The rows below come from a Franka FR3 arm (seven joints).
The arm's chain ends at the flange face. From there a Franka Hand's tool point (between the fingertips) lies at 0.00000 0.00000 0.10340 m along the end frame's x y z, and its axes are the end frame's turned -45 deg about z.
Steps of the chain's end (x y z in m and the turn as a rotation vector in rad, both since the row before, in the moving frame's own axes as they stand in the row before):
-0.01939, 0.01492, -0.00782, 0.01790, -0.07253, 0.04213
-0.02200, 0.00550, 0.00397, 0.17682, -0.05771, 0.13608
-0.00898, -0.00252, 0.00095, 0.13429, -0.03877, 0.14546
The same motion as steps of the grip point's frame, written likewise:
-0.02811, -0.00985, -0.00811, 0.06394, -0.03863, 0.04213
-0.00965, -0.02807, 0.00219, 0.16584, 0.08422, 0.13608
0.00329, -0.02019, -0.00006, 0.12237, 0.06754, 0.14546

